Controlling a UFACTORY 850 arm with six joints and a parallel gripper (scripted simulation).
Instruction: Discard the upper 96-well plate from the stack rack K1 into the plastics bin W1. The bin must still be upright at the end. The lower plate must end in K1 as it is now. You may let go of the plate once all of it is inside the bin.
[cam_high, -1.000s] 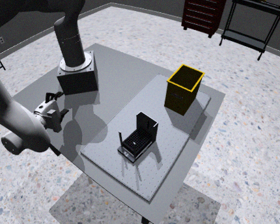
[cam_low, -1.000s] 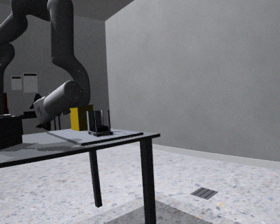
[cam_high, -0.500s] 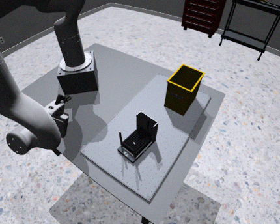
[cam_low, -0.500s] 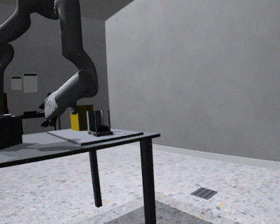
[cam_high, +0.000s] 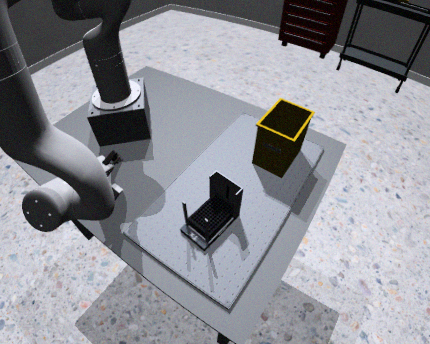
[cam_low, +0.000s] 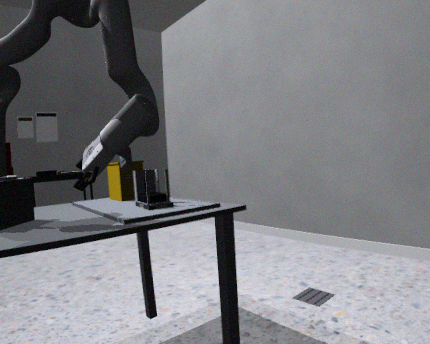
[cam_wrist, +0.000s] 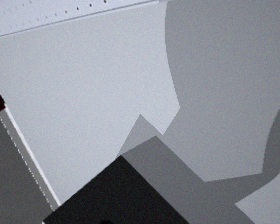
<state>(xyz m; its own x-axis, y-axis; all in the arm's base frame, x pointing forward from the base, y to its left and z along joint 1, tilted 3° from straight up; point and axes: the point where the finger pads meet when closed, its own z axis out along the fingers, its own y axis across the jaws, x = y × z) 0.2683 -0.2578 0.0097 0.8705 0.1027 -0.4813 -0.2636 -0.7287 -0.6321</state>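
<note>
Right now the black 96-well plate is 29 cm ahead of my hand, 10 cm to the left of it and 10 cm below it. The rest, counted from my hand: plastics bin W1: 33 cm ahead, 46 cm to the left, 5 cm below.
</note>
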